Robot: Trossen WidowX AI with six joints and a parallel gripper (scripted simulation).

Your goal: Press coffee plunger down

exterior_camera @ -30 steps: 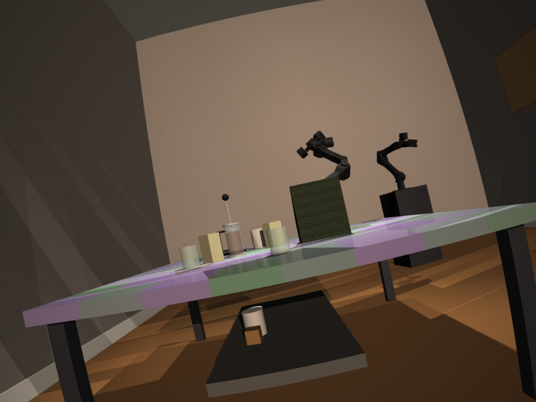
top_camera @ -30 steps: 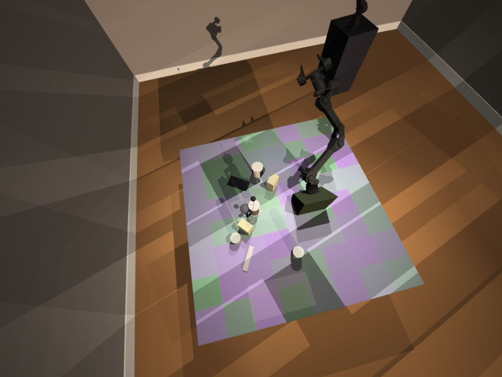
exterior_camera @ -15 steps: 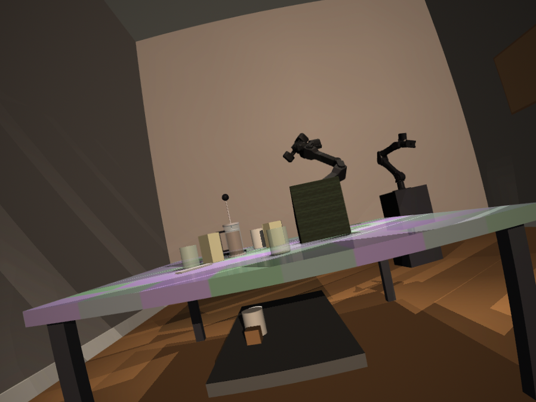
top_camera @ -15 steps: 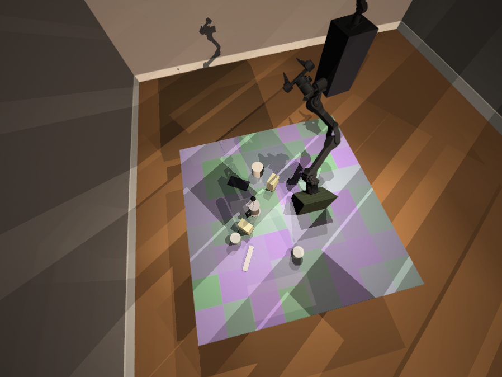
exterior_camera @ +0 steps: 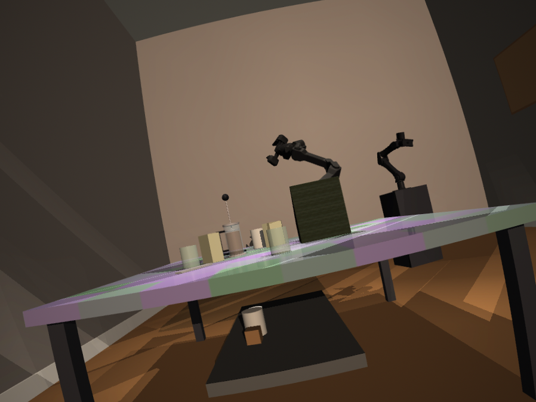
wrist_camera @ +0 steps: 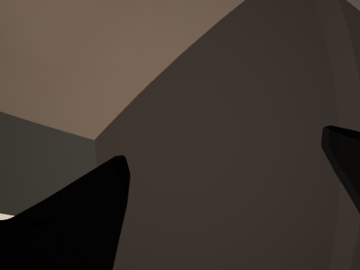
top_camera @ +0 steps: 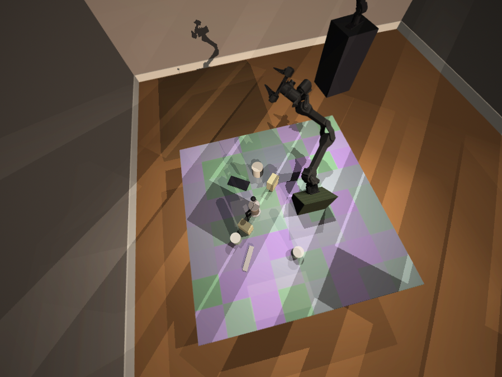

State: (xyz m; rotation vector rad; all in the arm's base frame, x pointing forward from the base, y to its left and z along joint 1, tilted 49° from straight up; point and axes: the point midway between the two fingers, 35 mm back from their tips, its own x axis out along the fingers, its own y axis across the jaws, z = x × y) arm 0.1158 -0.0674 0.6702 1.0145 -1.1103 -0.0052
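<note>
Right now my gripper tip is 320 mm short of the coffee press, 530 mm to the right of it and 410 mm above it. The rest, counted from my gripper tip: black slab: 340 mm ahead, 290 mm to the left, 530 mm below; then pale bar: 450 mm ahead, 790 mm to the left, 530 mm below.
</note>
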